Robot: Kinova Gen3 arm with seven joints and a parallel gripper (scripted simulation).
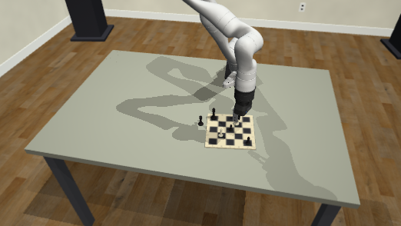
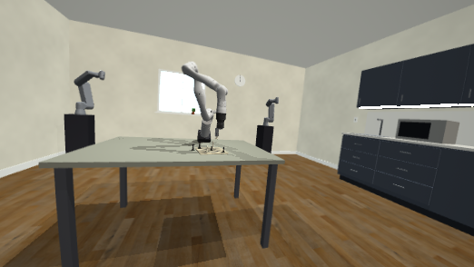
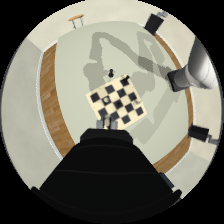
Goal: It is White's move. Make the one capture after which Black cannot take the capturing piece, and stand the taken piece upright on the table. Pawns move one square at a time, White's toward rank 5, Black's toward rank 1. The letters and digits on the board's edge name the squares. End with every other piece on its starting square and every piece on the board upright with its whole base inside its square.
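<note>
My hand is 6 cm past the chessboard, 2 cm to the left of it and 14 cm above it.
</note>
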